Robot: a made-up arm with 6 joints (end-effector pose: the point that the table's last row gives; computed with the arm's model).
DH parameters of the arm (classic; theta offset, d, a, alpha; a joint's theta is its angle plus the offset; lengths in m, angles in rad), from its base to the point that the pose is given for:
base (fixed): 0 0.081 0 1.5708
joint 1: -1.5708 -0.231 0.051 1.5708
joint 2: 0 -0.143 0.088 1.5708
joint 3: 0 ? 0.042 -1.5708
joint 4: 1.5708 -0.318 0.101 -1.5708
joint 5: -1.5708 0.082 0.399 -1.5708
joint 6: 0 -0.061 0.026 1.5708
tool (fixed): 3.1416 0.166 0 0
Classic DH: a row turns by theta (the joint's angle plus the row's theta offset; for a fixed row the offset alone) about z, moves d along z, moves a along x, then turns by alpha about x.
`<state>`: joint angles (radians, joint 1 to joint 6).
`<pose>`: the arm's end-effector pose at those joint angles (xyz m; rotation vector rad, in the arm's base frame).
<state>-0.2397 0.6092 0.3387 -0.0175 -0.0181 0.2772</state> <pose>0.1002 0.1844 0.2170 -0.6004 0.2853 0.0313</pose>
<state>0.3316 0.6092 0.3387 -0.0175 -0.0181 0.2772</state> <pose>0.0108 0.1844 0.2496 -0.5846 -0.2688 -0.1391</pose>
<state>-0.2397 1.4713 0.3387 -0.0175 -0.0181 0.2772</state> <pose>0.0915 0.3577 0.1812 -1.4606 0.2288 0.1117</pose>
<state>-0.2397 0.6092 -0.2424 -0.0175 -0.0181 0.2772</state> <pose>-0.0262 0.1382 0.1797 -0.5526 -0.2757 0.2065</pose>
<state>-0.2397 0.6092 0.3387 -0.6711 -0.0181 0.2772</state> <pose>0.0832 0.0360 0.2450 0.0006 0.2350 -0.2279</pose>
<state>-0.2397 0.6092 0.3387 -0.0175 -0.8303 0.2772</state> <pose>0.2272 0.4109 -0.0522 -0.9000 0.0317 -0.6968</pose>
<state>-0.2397 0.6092 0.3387 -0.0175 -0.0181 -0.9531</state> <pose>0.2451 0.1268 0.1017 -0.5577 1.4748 -0.3521</pose>
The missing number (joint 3, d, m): -0.121
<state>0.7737 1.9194 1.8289 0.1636 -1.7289 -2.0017</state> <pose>-0.0669 -0.2254 0.1658 -1.3812 0.5982 2.3515</pose>
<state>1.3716 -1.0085 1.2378 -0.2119 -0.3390 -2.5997</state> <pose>0.2076 0.3461 0.1324 -0.6887 2.4787 0.8146</pose>
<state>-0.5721 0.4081 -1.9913 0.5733 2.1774 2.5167</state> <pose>0.0564 -0.1894 0.6249 1.1432 -1.0035 2.6864</pose>
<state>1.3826 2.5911 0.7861 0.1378 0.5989 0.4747</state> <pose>0.0052 0.6706 0.2916 -1.4988 0.0090 -1.5134</pose>
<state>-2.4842 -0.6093 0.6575 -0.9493 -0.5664 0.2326</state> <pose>-0.2434 -0.0120 -0.0443 0.3386 -2.2176 1.6693</pose>
